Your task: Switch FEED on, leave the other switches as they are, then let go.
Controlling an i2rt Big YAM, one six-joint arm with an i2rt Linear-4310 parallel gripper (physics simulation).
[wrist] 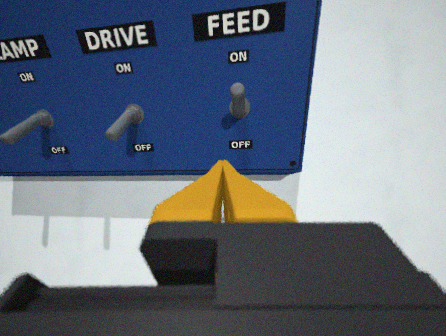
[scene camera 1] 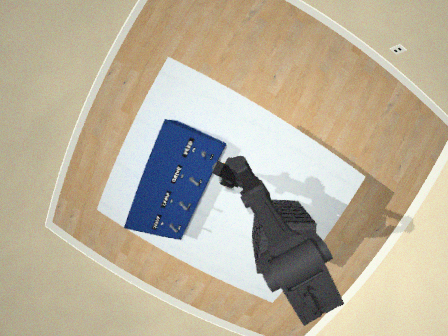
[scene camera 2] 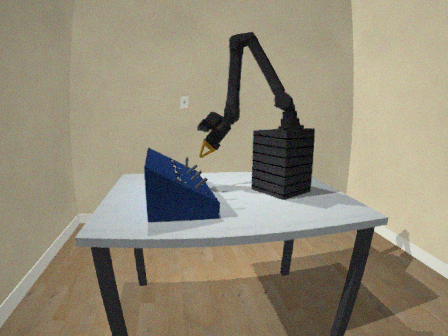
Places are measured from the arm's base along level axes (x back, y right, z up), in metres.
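Where they show: gripper, fingertip midpoint: [wrist: 222, 167] [scene camera 2: 199, 157]; arm's base at its link origin: [scene camera 2: 290, 129].
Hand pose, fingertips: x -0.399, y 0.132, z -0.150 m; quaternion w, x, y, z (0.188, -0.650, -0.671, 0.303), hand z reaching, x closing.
Observation:
Things, the pixels of their top centre, and the offset from my fingertips. Level surfaces: height alone.
- FEED lever at its top centre: [wrist: 237, 87] [scene camera 1: 203, 155] [scene camera 2: 186, 157] dx -0.063, dy +0.006, dz -0.001 m
- DRIVE lever at its top centre: [wrist: 109, 117] [scene camera 1: 194, 183] dx -0.041, dy -0.112, dz -0.013 m
- LAMP lever at its top centre: [scene camera 1: 183, 208] dx -0.031, dy -0.232, dz -0.013 m
- VALVE lever at its top centre: [scene camera 1: 173, 230] dx -0.021, dy -0.352, dz -0.013 m
- white table at its surface level: dz -0.144 m
The blue switch panel [scene camera 1: 150, 175] [scene camera 2: 175, 200] [wrist: 180, 100] has a sloping face with labelled levers. The FEED lever [scene camera 1: 203, 154] [scene camera 2: 187, 162] [wrist: 238, 97] points up toward its ON mark. The DRIVE lever [scene camera 1: 195, 181] [wrist: 122, 124] and the LAMP lever [scene camera 1: 185, 205] [wrist: 24, 128] slant down toward the OFF side. The VALVE lever [scene camera 1: 174, 228] shows in scene view 1 with a similar slant. My gripper [scene camera 2: 202, 155] [wrist: 222, 167] is shut and empty, with yellow fingertips. It hangs in front of and above the panel's lower edge, apart from the levers. Its fingertips are hidden in scene view 1.
The panel stands on the white table [scene camera 1: 175, 90] [scene camera 2: 300, 220]. The arm's black ribbed base block [scene camera 1: 297, 220] [scene camera 2: 283, 162] stands across the table from the panel's switch face. A wall outlet [scene camera 1: 398, 49] [scene camera 2: 184, 102] is well beyond the table.

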